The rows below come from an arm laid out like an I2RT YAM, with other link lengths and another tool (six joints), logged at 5 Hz.
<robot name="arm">
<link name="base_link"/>
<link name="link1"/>
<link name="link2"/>
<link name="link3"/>
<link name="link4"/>
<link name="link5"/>
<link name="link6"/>
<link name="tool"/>
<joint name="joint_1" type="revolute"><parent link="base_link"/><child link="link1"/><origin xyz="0 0 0.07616" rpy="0 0 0"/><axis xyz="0 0 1"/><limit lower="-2.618" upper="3.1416"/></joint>
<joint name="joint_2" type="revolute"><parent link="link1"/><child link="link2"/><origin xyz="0.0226 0.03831 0.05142" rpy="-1.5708 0 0"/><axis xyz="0 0 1"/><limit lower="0" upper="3.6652"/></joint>
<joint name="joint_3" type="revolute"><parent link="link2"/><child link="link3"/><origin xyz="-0.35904 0 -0.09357" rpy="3.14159 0 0"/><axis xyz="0 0 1"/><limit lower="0" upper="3.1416"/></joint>
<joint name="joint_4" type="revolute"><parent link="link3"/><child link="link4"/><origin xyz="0.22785 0.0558 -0.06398" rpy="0 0 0"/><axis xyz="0 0 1"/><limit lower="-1.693" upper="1.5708"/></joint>
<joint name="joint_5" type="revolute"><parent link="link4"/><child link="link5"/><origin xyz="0.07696 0.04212 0.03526" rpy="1.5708 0 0"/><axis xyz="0 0 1"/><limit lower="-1.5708" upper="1.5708"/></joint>
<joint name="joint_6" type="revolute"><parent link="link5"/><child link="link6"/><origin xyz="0.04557 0 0.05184" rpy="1.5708 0 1.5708"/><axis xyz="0 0 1"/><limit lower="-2.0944" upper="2.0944"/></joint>
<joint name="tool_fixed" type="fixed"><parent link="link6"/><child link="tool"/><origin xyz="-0.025 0.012 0.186" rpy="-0.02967 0 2.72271"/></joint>
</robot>
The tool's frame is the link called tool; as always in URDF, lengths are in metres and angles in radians.
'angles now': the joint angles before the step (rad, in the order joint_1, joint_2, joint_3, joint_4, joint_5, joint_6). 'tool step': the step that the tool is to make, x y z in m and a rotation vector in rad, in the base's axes. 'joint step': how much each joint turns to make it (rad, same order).
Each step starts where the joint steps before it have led.
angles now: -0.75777 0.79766 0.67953 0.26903 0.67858 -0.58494
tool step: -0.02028 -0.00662 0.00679 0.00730 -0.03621 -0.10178
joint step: 0.00074 0.01853 0.02689 0.00041 0.10596 0.01876
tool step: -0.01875 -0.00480 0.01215 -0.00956 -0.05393 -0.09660
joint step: 0.00044 0.02216 0.02850 0.02548 0.10079 0.01886
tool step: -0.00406 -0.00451 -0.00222 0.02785 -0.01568 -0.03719
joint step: -0.00118 0.02461 0.03119 -0.04541 0.04080 0.03952
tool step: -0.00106 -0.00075 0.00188 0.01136 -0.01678 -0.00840
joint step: -0.00002 0.00700 0.02705 -0.04042 0.01110 0.03084
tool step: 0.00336 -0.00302 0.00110 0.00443 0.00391 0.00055
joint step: 0.00029 0.01546 0.01139 -0.00258 -0.00019 0.00095
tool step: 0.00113 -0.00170 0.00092 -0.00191 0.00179 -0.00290
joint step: -0.00010 0.00804 0.00081 0.01128 0.00244 -0.00499
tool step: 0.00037 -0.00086 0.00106 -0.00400 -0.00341 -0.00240
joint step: -0.00005 0.00392 -0.00129 0.01162 0.00225 -0.00147
